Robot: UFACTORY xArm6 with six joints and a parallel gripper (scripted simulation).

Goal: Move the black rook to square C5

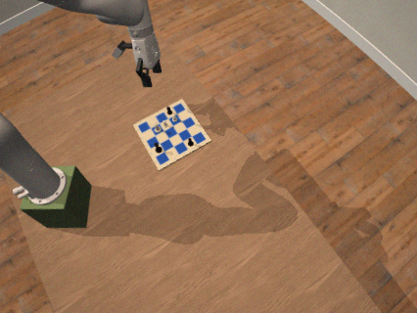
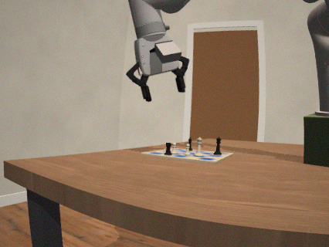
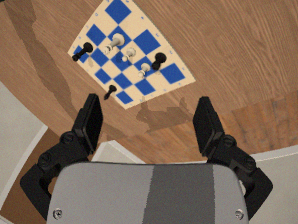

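Right now my hand is 2 cm past the blue-and-cream chessboard, 14 cm to the left of it and 17 cm above it.
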